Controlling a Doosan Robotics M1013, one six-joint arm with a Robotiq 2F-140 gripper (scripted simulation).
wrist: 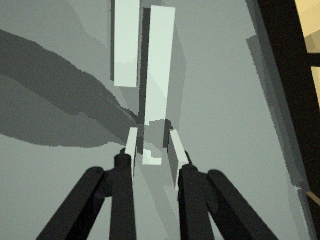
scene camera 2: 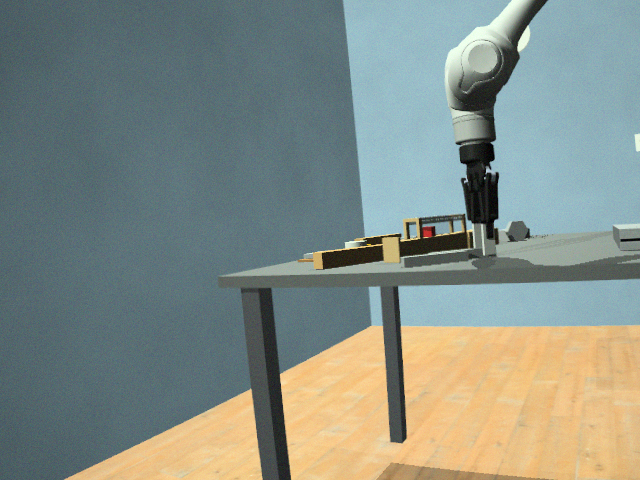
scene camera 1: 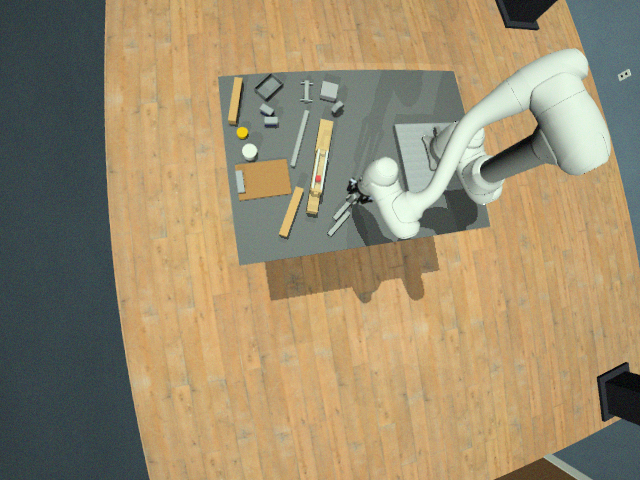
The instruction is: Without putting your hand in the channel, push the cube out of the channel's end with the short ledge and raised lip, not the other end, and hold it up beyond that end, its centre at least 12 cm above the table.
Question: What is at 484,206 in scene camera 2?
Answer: The gripper.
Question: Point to a wooden bar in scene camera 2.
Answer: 322,260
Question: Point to a brown board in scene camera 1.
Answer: At 269,178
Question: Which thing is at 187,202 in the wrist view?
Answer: The gripper.
